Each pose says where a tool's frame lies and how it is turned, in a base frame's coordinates. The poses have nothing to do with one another.
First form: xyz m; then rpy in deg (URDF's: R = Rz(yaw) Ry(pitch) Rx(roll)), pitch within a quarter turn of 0, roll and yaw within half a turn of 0.
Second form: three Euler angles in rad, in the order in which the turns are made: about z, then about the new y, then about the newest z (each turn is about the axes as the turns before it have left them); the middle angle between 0 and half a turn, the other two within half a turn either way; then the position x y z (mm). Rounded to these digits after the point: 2 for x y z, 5 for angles.
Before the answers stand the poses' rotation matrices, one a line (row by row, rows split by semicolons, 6 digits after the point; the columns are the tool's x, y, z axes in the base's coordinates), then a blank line. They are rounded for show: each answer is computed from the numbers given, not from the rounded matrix.
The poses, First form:
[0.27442, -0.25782, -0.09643, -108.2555, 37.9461, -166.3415]
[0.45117, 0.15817, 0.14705, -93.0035, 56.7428, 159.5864]
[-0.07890, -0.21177, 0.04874, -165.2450, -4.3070, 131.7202]
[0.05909, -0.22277, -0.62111, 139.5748, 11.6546, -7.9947]
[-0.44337, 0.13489, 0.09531, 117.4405, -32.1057, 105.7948]
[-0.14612, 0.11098, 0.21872, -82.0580, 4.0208, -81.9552]
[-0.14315, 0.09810, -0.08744, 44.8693, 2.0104, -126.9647]
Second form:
-0.766289 0.493486 0.411429; -0.186213 0.442292 -0.877327; -0.614920 -0.748899 -0.247030
-0.513958 0.800901 -0.307252; 0.191278 -0.242161 -0.951194; -0.836217 -0.547645 -0.028734
-0.663614 0.709061 -0.238430; 0.744296 0.657825 -0.115285; 0.075101 -0.253967 -0.964293
0.969865 0.023846 -0.242475; -0.136214 -0.772074 -0.620764; -0.202011 0.635086 -0.745559
-0.230566 0.571817 0.787315; 0.815086 -0.328442 0.477243; 0.531483 0.751765 -0.390352
0.139603 0.127092 0.982018; -0.987722 0.088099 0.129012; -0.070119 -0.987971 0.137831
-0.600953 0.551388 -0.578643; -0.798514 -0.445943 0.404363; -0.035081 0.705058 0.708282

[-1.13229, 1.82041, -0.88332, 274.42, -257.82, -96.43]
[-1.88323, 1.59953, -0.57982, 451.17, 158.17, 147.05]
[-2.69122, 2.87356, -1.85831, -78.90, -211.77, 48.74]
[-1.94318, 2.41217, 1.26283, 59.09, -222.77, -621.11]
[0.54494, 1.97181, 2.18619, -443.37, 134.89, 95.31]
[0.13063, 1.43253, -1.49994, -146.12, 110.98, 218.72]
[2.53166, 0.78374, 1.52108, -143.15, 98.10, -87.44]

